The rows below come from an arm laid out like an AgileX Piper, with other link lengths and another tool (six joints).
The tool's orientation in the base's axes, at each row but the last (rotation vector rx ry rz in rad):
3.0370 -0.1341 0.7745
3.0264 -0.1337 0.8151
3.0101 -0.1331 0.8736
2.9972 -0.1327 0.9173
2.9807 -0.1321 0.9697
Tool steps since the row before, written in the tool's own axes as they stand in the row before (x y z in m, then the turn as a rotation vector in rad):
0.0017 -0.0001 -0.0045 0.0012 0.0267 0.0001
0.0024 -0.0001 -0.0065 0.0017 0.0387 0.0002
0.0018 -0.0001 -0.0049 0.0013 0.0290 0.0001
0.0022 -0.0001 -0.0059 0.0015 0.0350 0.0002
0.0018 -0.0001 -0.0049 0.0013 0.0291 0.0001
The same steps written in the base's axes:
-0.0007 0.0001 0.0048 -0.0011 -0.0267 0.0000
-0.0012 0.0001 0.0068 -0.0017 -0.0387 0.0000
-0.0011 0.0001 0.0051 -0.0013 -0.0290 0.0000
-0.0015 0.0001 0.0061 -0.0015 -0.0350 0.0000
-0.0014 0.0001 0.0050 -0.0013 -0.0291 0.0000

